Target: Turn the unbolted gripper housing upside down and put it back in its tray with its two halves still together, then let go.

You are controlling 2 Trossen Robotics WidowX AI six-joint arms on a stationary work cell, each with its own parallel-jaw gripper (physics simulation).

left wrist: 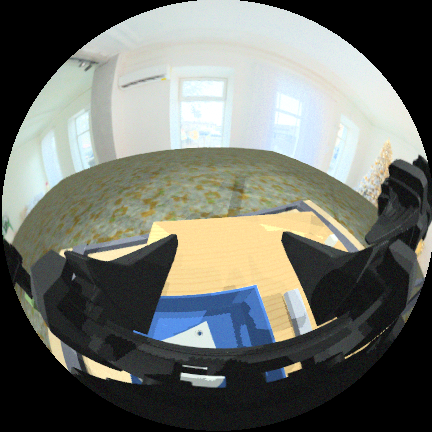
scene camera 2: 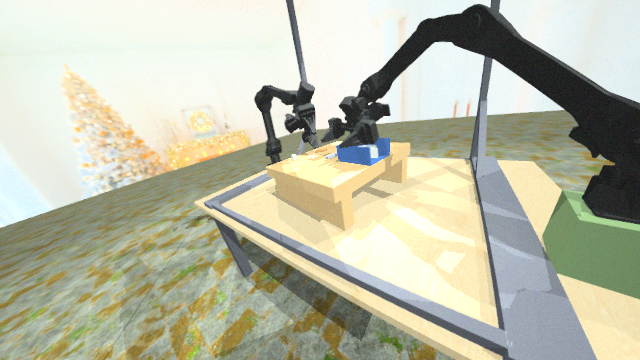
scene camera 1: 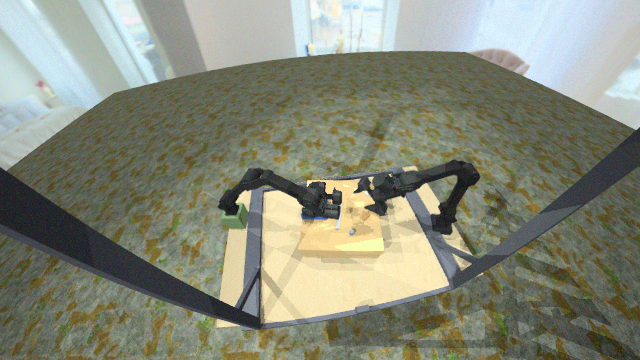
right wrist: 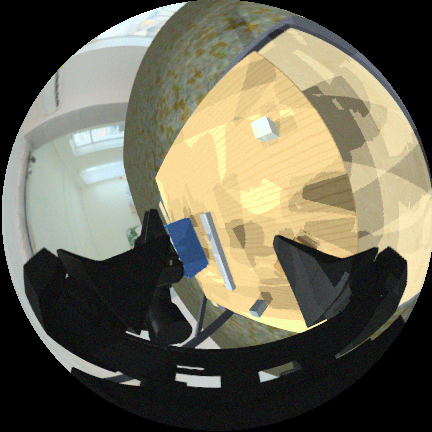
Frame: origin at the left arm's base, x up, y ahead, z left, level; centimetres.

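Where they show: left gripper, between the fingertips: (left wrist: 230, 238) (scene camera 2: 329, 143) (scene camera 1: 325, 187) (right wrist: 149, 209); right gripper, between the fingertips: (scene camera 2: 315, 141) (scene camera 1: 358, 200) (right wrist: 222, 240); left arm's base, origin of its link: (scene camera 2: 623, 211) (scene camera 1: 232, 210); right arm's base, origin of its link: (scene camera 1: 441, 222).
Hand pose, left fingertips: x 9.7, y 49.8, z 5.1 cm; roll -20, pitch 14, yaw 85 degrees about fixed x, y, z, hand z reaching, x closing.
Things, the pixels of their top centre, and the offset from my left fingertips. Level surfaces: height alone.
- blue tray, centre of its top: (left wrist: 179, 373) (right wrist: 168, 251) (scene camera 2: 362, 141) (scene camera 1: 314, 203) dy -5.3, dx -1.5, dz -8.7 cm
- white housing, centre of its top: (left wrist: 175, 370) (scene camera 2: 365, 146) dy -6.0, dx -3.0, dz -8.9 cm
- long pale bar, centre of its top: (left wrist: 310, 348) (right wrist: 216, 256) (scene camera 2: 342, 150) dy +5.6, dx -5.7, dz -12.2 cm
- white cube, centre of its top: (right wrist: 260, 126) (left wrist: 333, 237) dy +20.6, dx -4.7, dz -1.0 cm
- small grey block, centre of its top: (right wrist: 253, 313) dy +10.2, dx -4.1, dz -22.3 cm
- bench, height of its surface: dx -6.7 cm
- green block, centre of its top: (scene camera 2: 623, 211) (scene camera 1: 232, 210) dy -49.7, dx -9.7, dz -5.0 cm
The blue tray (scene camera 1: 312, 218) (scene camera 2: 352, 155) (left wrist: 263, 311) (right wrist: 187, 246) stands on the wooden bench. The white housing (scene camera 2: 374, 151) (left wrist: 192, 340) lies in it; it is mostly hidden by my left gripper. A flat white face with one small dark hole shows in the left wrist view. Whether its halves sit fully together cannot be told. My left gripper (scene camera 1: 341, 204) (scene camera 2: 334, 143) (left wrist: 230, 238) is open and empty, low at the tray. My right gripper (scene camera 1: 361, 199) (right wrist: 222, 240) is open and empty above the bench, away from the tray.
A long pale bar (scene camera 2: 331, 156) (left wrist: 297, 311) (right wrist: 217, 251) lies beside the tray. A white cube (right wrist: 265, 129) and a small grey block (right wrist: 258, 308) lie on the bench (scene camera 1: 320, 240) (scene camera 2: 310, 175). A green block (scene camera 1: 235, 219) (scene camera 2: 590, 250) is under the left arm's base.
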